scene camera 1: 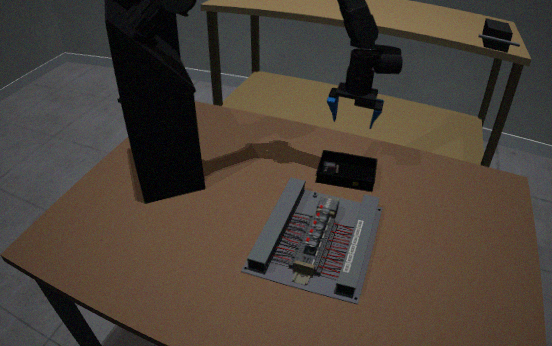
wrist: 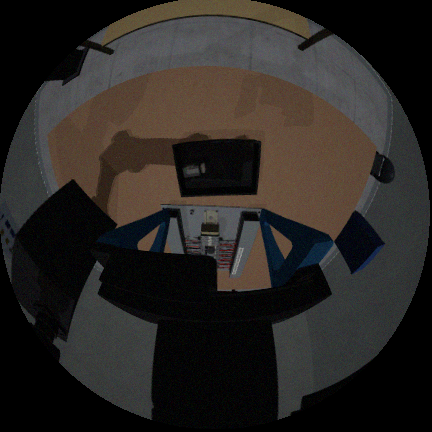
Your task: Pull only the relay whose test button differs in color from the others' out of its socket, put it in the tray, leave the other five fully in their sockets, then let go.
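Where they show: gripper, fingertip midpoint: [scene camera 1: 352, 124] [wrist: 214, 213]; arm's base, origin of the base link: [scene camera 1: 133, 32].
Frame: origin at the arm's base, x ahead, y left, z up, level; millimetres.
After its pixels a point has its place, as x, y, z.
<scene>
A pale, clear-cased relay [scene camera 1: 331, 167] @[386, 298, -423] [wrist: 193, 170] @[382, 308, -419] lies on its side in the black tray [scene camera 1: 345, 182] @[445, 271, -433] [wrist: 220, 194] @[447, 272, -414], near one end. Its test button's colour cannot be made out. On the grey panel [scene camera 1: 285, 280] @[476, -92, -447] [wrist: 230, 220] @[501, 187, -447], several relays [scene camera 1: 315, 231] @[485, 19, -382] with red buttons stand in a row in their sockets. A dark, empty socket [scene camera 1: 310, 249] is at the near end of that row. My gripper [scene camera 1: 352, 124] @[424, 321, -277] [wrist: 214, 213] @[424, 321, -277] is wide open and empty, high above and behind the tray in the scene view. In the wrist view its hand hides part of the panel.
Grey wire ducts [scene camera 1: 277, 225] @[390, 10, -407] [scene camera 1: 357, 240] @[571, 67, -407] flank the relay row, with red and black wires between. A tall black column [scene camera 1: 160, 125] @[74, -22, -220] stands on the brown table [scene camera 1: 435, 250] @[745, 177, -450] at the left. A second table [scene camera 1: 310, 10] with a dark box [scene camera 1: 496, 35] is behind.
</scene>
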